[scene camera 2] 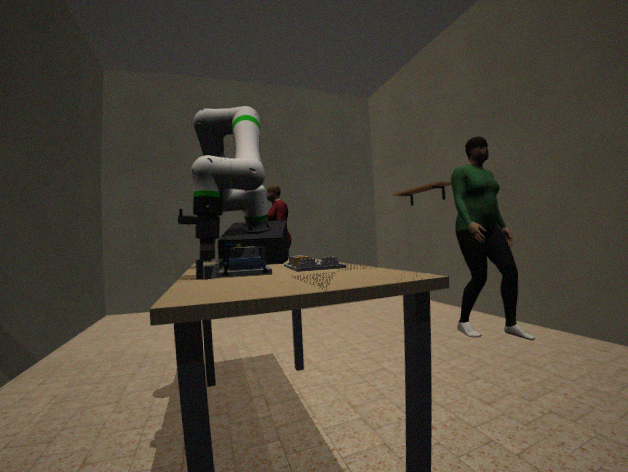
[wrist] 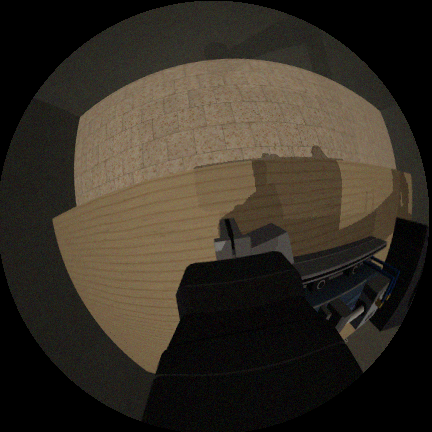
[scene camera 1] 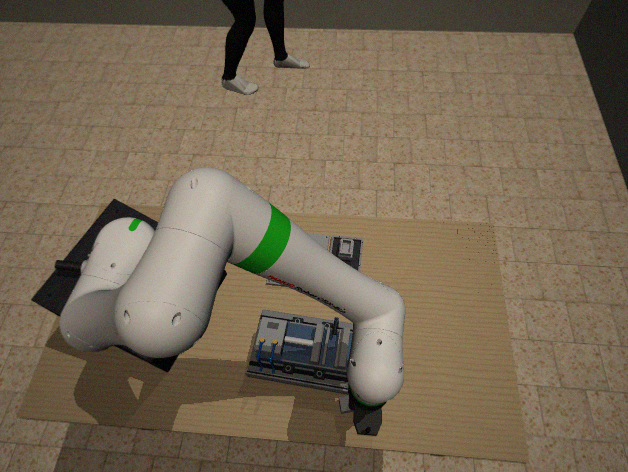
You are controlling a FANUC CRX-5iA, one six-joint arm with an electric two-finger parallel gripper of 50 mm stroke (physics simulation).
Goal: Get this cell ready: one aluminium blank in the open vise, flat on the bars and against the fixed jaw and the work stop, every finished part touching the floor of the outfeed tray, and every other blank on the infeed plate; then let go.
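Places are measured from the arm's base along level axes (x ahead, y left, z up), in metres.
Pixels of known places: gripper, fingertip midpoint: [scene camera 2: 199, 278] [wrist: 227, 227]; arm's base, link origin: [scene camera 2: 257, 229].
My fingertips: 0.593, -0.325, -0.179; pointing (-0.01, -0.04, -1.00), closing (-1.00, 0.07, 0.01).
Note:
For each thing: its top centre in the pictures, then the offset to it from my fingertips, as dx, dy, dz. "spot": a spot on its surface instead.
- grey block, top centre: [wrist: 263, 260] [scene camera 1: 351, 402] [scene camera 2: 207, 265] -0.027, +0.029, +0.040
- vise, top centre: [wrist: 348, 328] [scene camera 1: 305, 342] [scene camera 2: 242, 246] -0.146, +0.167, +0.096
- pale rod, top centre: [wrist: 350, 320] [scene camera 1: 299, 340] -0.165, +0.175, +0.083
- dark tray, surface spot: [scene camera 1: 359, 253] spot: +0.009, +0.474, +0.003
- light part, top centre: [scene camera 1: 346, 246] [scene camera 2: 329, 257] -0.033, +0.482, +0.038
My gripper [scene camera 2: 203, 276] [wrist: 227, 227] points down at the table beside the vise, its fingers shut together with no part between them; scene camera 1 hides the fingertips. A grey block [scene camera 1: 346, 404] [wrist: 272, 241], seemingly an aluminium blank, is on the table right beside the fingers, between them and the vise base. The vise [scene camera 1: 288, 367] [scene camera 2: 247, 263] [wrist: 345, 260] has a gap between its jaws, with a pale rod [scene camera 1: 298, 341] [wrist: 354, 316] across its blue middle. A dark tray [scene camera 1: 359, 253] holds a light part [scene camera 1: 346, 246] with a pocket. The arm hides much of the infeed and outfeed area.
Beyond the vise, yellowish blocks [scene camera 2: 299, 260] and grey blocks [scene camera 2: 329, 260] stand low on the table. Two blue hoses [scene camera 1: 260, 353] [wrist: 384, 265] rise from the vise. The black robot base [scene camera 1: 50, 289] [wrist: 407, 265] stands past it. The table edge [wrist: 125, 191] is near the gripper. People stand behind.

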